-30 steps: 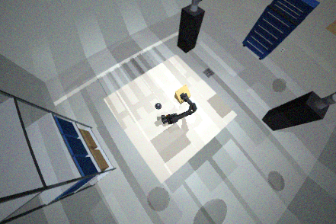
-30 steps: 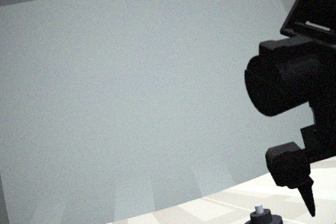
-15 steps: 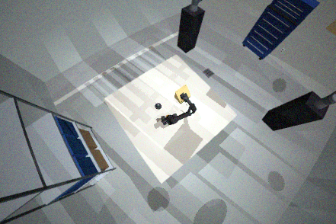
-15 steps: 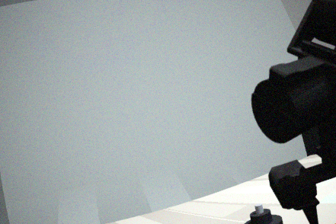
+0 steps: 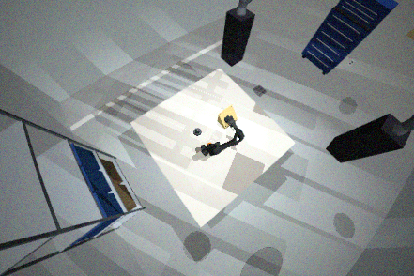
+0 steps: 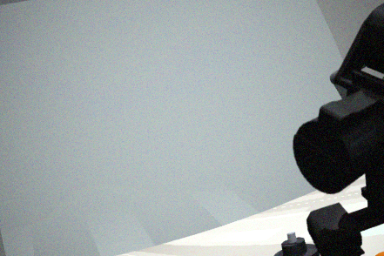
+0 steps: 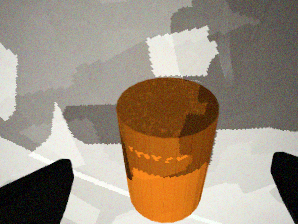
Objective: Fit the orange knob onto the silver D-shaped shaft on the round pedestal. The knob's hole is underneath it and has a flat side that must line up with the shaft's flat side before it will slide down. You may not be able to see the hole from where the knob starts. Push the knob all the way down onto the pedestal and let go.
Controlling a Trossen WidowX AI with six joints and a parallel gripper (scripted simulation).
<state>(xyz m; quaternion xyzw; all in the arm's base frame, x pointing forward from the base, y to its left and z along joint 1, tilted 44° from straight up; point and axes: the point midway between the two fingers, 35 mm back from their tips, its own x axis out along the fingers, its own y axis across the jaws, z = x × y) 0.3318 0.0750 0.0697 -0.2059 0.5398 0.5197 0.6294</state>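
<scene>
The orange knob is 1 cm to the left of my gripper tip and 1 cm below it. The rest, counted from my gripper tip: dark round pedestal (21 cm to the right, 1 cm behind).
</scene>
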